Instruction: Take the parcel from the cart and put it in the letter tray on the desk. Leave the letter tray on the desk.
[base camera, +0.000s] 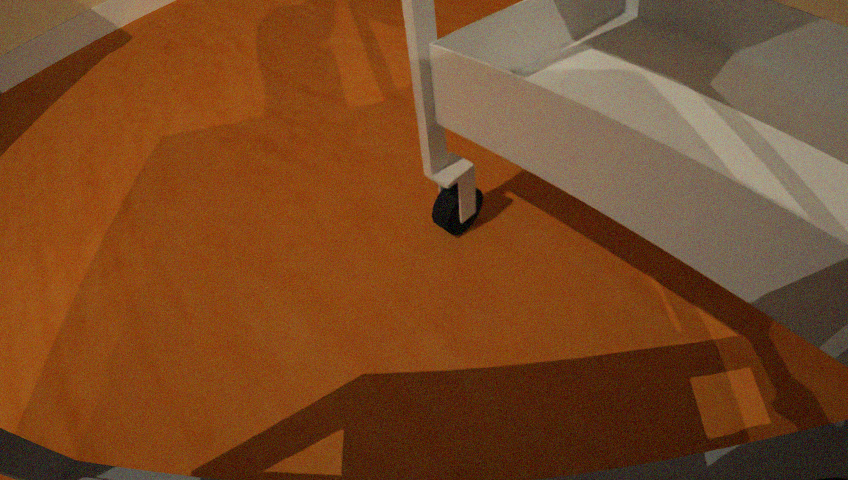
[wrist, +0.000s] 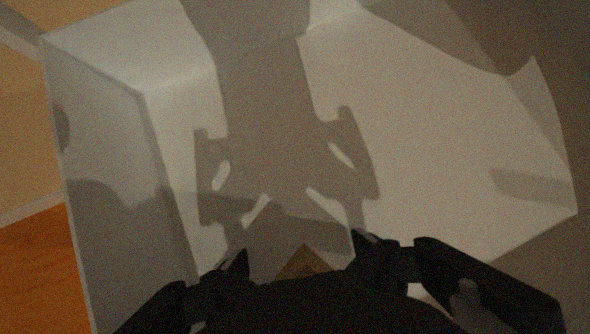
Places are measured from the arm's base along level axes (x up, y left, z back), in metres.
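Pixels of known places: gripper, fingertip midpoint: (wrist: 300, 250).
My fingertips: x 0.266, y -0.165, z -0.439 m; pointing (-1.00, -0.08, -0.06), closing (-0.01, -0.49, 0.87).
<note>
Ahead of a thing's pixels: the offset from my fingertips to its top centre. "pt": to the spot under its first point. Level surfaces: height alone.
The parcel {pt dx +0.048, dy -0.006, dz -0.001 m} (wrist: 304, 264) is a brown box. A corner of it shows at the bottom middle of the wrist view, between the fingertips, and the gripper body hides the rest. It sits in the white tray of the cart (base camera: 595, 160) (wrist: 425, 120), near the side wall at the left. My gripper (wrist: 300, 250) is open, pointing down over the parcel, with no finger seen to press on it. How far the fingers are above it is hard to tell. The parcel and gripper do not show in the base camera view. The desk and letter tray show in neither view.
The cart's post {pt dx -0.498, dy +0.169, dz +0.033 m} (base camera: 423, 89) and black caster wheel {pt dx -0.623, dy +0.160, dz +0.038 m} (base camera: 447, 211) stand on the orange floor {dx -0.663 m} (base camera: 267, 267) (wrist: 35, 270). The cart tray's raised side wall (wrist: 115, 145) is close to the left finger. Shadows of the arm and gripper fall across the tray bottom.
</note>
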